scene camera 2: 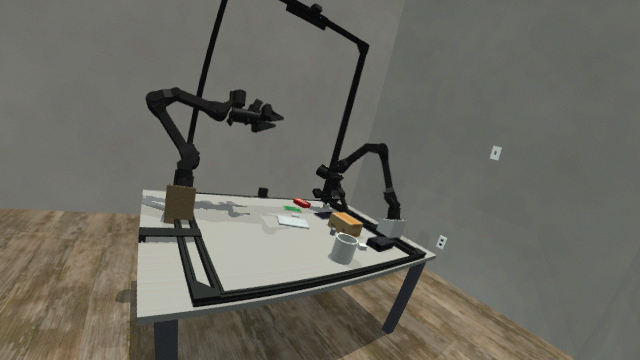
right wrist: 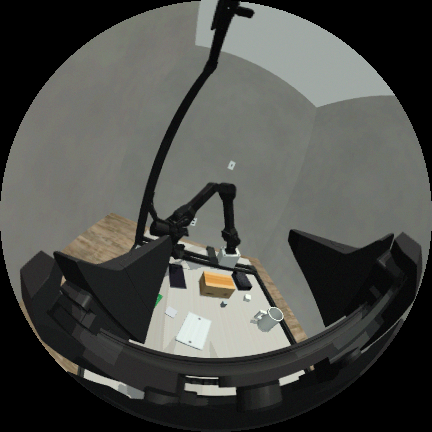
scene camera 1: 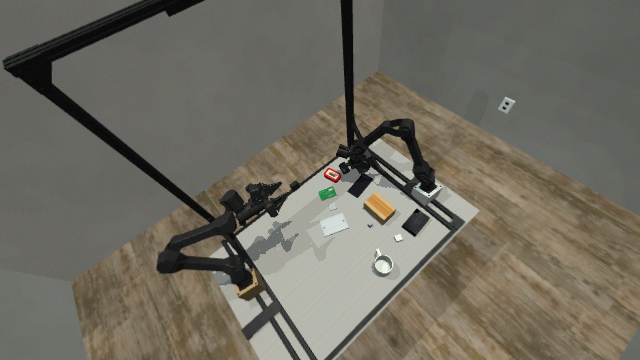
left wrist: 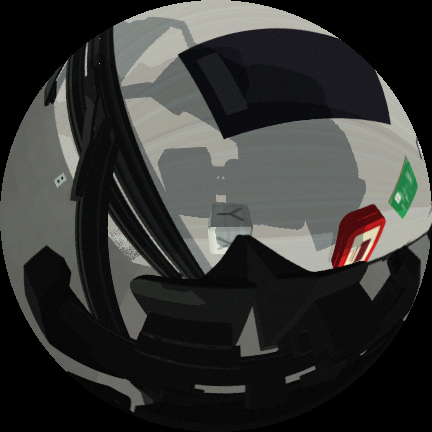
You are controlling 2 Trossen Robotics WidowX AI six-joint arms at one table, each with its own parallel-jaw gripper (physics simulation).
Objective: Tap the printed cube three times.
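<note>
The printed cube [left wrist: 230, 220] is pale grey, with a Y on its shaded top and another mark on its lit side in the left wrist view. A pale bit of it [scene camera 2: 326, 205] shows in scene camera 2 beside the left gripper. My left gripper [left wrist: 241, 239] [scene camera 1: 361, 169] is shut and empty. Its fingertips overlap the cube's lower right corner in the left wrist view; I cannot tell whether they touch it. My right gripper [scene camera 2: 279, 122] is open and empty, high above the table.
A dark flat panel [left wrist: 300, 80] [scene camera 1: 360, 185], a red box [left wrist: 359, 235] [scene camera 1: 332, 174] and a green card [left wrist: 404, 189] [scene camera 1: 327, 193] lie near the left gripper. An orange-brown block [scene camera 1: 379, 207], a white plate [scene camera 1: 334, 225] and a mug [scene camera 1: 383, 264] stand farther off. Black rails [scene camera 1: 400, 177] run along the table's side.
</note>
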